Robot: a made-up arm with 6 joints. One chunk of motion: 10 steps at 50 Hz.
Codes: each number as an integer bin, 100 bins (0 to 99) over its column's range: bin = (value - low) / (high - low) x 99, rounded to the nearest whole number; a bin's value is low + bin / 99 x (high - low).
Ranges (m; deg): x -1.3..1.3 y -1.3..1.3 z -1.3..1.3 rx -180..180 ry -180..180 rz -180..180
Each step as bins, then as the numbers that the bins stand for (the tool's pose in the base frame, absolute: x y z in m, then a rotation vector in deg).
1 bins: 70 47 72 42 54 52
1 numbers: 0.5384 -0.0657 0.5909 -27.27 16.36 9.09
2 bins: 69 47 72 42 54 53
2 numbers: 0.5121 -0.0657 0.5909 -27.27 16.36 12.73
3 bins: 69 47 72 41 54 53
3 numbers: 0.5121 -0.0657 0.5909 -30.91 16.36 12.73
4 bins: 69 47 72 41 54 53
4 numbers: 0.5121 -0.0657 0.5909 -30.91 16.36 12.73
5 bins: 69 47 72 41 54 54
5 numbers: 0.5121 -0.0657 0.5909 -30.91 16.36 16.36
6 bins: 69 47 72 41 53 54
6 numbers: 0.5121 -0.0657 0.5909 -30.91 12.73 16.36
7 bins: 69 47 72 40 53 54
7 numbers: 0.5121 -0.0657 0.5909 -34.55 12.73 16.36
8 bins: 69 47 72 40 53 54
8 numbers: 0.5121 -0.0657 0.5909 -34.55 12.73 16.36
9 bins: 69 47 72 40 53 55
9 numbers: 0.5121 -0.0657 0.5909 -34.55 12.73 20.00
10 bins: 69 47 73 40 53 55
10 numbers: 0.5121 -0.0657 0.6172 -34.55 12.73 20.00
